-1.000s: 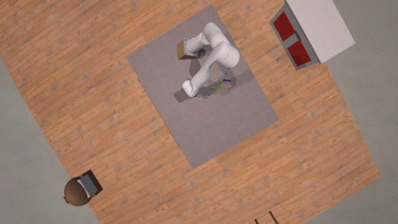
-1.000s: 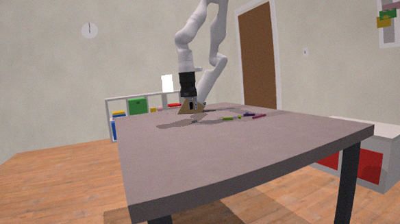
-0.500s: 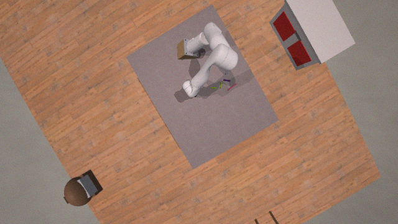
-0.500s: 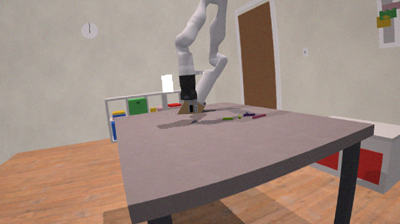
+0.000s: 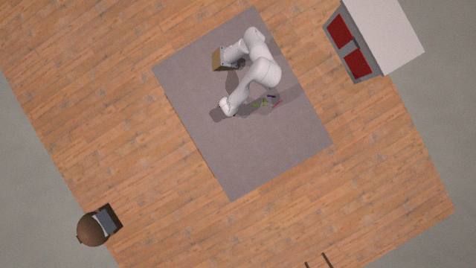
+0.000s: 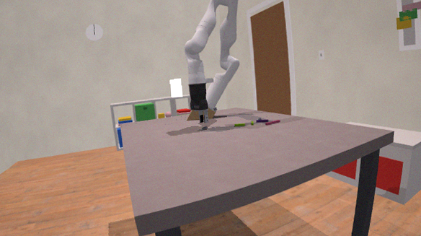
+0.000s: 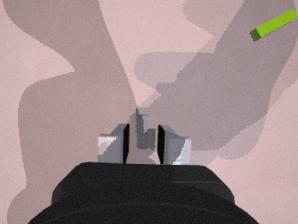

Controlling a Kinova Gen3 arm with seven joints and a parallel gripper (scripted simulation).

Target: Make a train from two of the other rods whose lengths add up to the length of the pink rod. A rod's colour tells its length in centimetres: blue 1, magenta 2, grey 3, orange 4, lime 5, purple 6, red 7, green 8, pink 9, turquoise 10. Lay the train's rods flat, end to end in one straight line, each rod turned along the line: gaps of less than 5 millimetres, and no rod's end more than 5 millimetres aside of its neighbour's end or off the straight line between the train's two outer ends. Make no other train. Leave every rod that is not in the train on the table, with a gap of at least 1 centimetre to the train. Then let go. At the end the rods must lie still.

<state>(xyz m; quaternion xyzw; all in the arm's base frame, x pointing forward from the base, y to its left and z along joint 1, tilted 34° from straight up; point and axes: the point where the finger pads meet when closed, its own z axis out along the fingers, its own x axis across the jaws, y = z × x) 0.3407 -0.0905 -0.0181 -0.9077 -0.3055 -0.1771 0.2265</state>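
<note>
The dark grey rod is 40 mm below my hand. Round my hand: pink rod (70 mm ahead, 320 mm to the left, 40 mm below); then purple rod (290 mm to the left, 40 mm below).
</note>
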